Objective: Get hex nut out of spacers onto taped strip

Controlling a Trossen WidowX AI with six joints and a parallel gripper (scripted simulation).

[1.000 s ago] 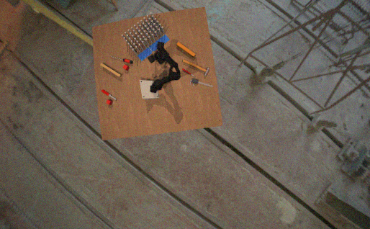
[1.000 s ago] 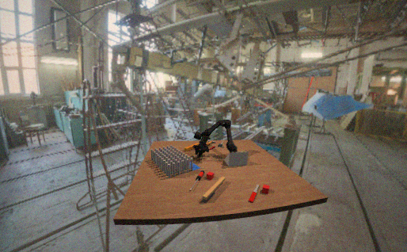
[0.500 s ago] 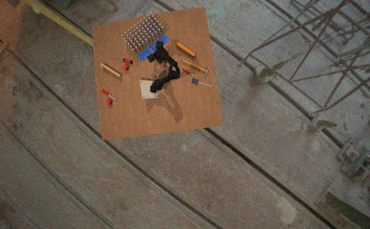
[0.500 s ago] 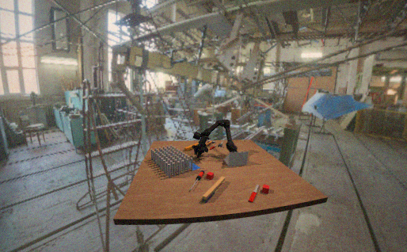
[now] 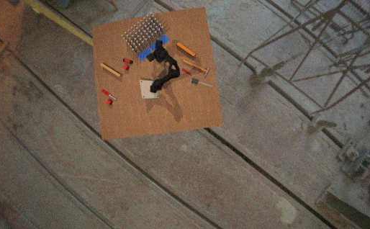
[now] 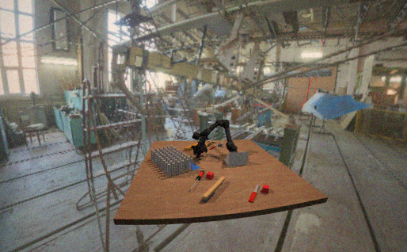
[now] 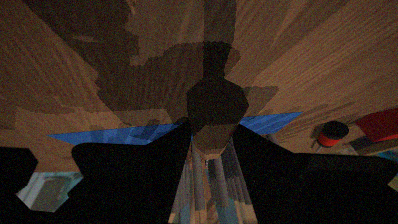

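Right now my gripper tip is 10 cm short of the blue taped strip, 3 cm above it and 2 cm to the right of it. Also, from my gripper tip: thin hook tool 8 cm ahead, 6 cm to the left; then orange bar 32 cm to the right, 4 cm ahead, 2 cm below.
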